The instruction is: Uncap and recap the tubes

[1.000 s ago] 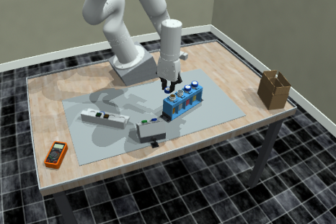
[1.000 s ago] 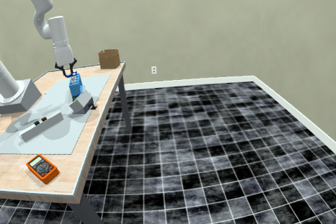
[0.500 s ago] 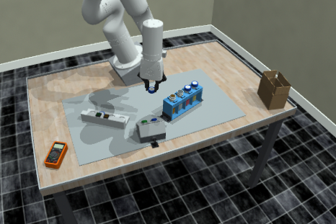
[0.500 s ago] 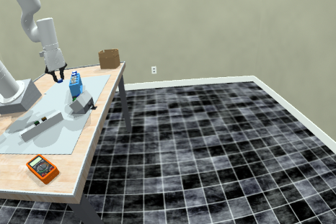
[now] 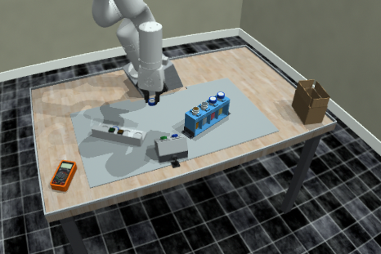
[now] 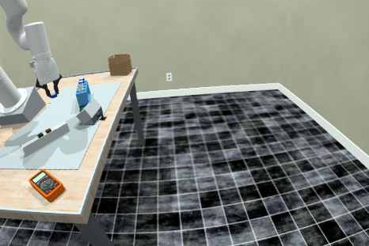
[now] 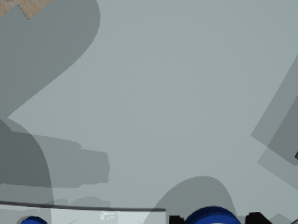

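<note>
The blue key is 130 mm ahead of my hand, 110 mm below it and 50 mm to the left of it. The rest, counted from my hand: green key 130 mm ahead, 110 mm below, 10 mm to the left; then blue-and-white cap 20 mm below; then key housing 150 mm ahead, 120 mm below, 30 mm to the left.
</note>
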